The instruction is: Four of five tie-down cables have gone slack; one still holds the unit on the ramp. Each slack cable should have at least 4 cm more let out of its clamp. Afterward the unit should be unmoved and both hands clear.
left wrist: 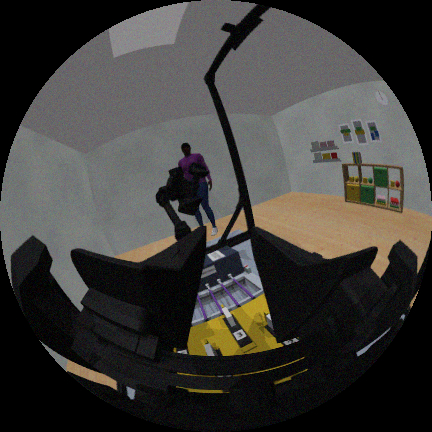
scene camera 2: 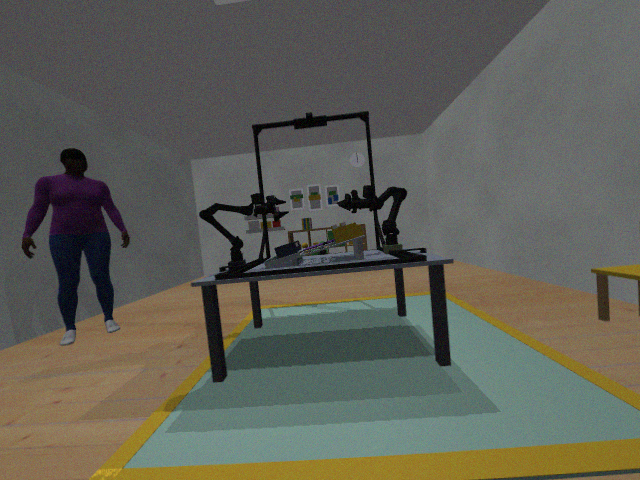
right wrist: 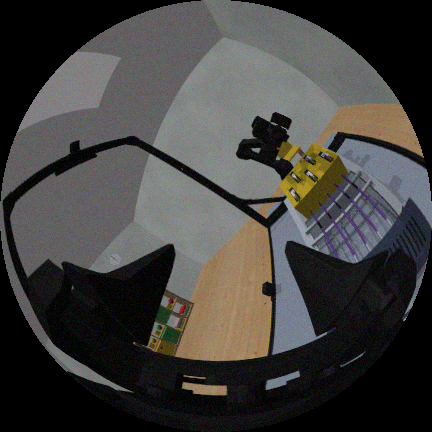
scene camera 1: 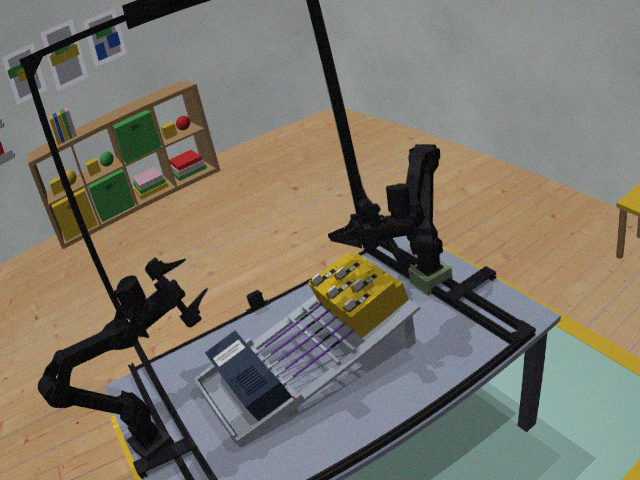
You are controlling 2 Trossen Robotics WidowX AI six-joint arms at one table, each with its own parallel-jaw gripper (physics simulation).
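The dark blue unit sits across the low end of the grey ramp. Straight-looking purple cables run from it to the yellow clamp block at the high end. Which are slack I cannot tell. Clamp 3 shows between my left fingers in the left wrist view. My left gripper is partly open and empty, above the block's far side. My right gripper is wide open and empty, high beyond the unit.
A black gantry rises at the far side of the table. Black rails run along the table edges, and a small black camera stands at the far edge. A person stands off to the left.
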